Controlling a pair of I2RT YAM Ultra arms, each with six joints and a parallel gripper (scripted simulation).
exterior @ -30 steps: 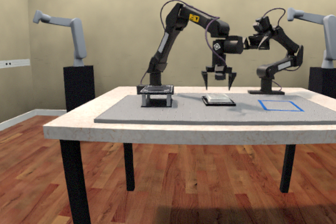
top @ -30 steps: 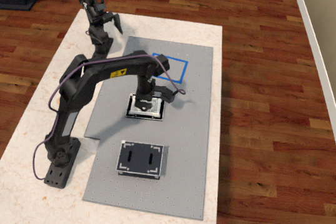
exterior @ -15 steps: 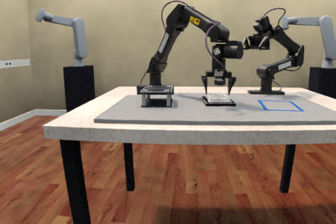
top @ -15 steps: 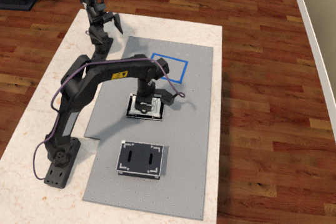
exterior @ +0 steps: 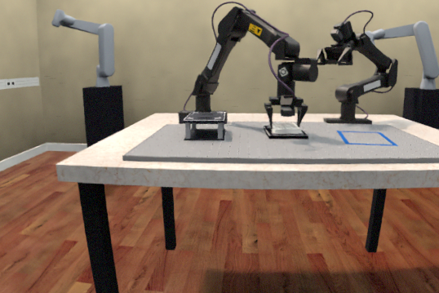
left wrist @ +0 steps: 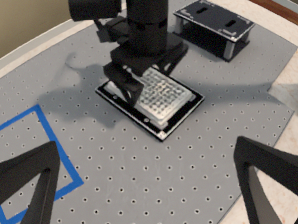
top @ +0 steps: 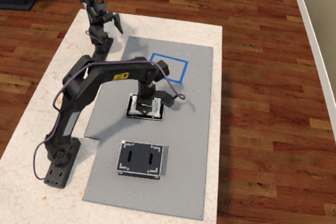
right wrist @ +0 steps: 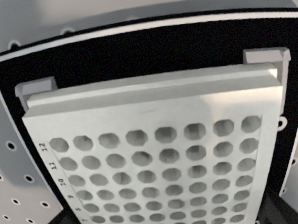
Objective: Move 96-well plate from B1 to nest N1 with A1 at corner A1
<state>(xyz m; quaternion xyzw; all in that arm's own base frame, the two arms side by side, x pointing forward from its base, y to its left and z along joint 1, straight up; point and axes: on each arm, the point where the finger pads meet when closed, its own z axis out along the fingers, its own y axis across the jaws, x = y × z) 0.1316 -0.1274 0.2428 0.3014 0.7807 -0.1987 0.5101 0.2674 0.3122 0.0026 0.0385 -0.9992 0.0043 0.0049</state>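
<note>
Right now my right hand is 20 cm to the left of the A1 mark, 6 cm past it and 4 cm below it. The rest, counted from my right hand: white 96-well plate 1 cm below.
</note>
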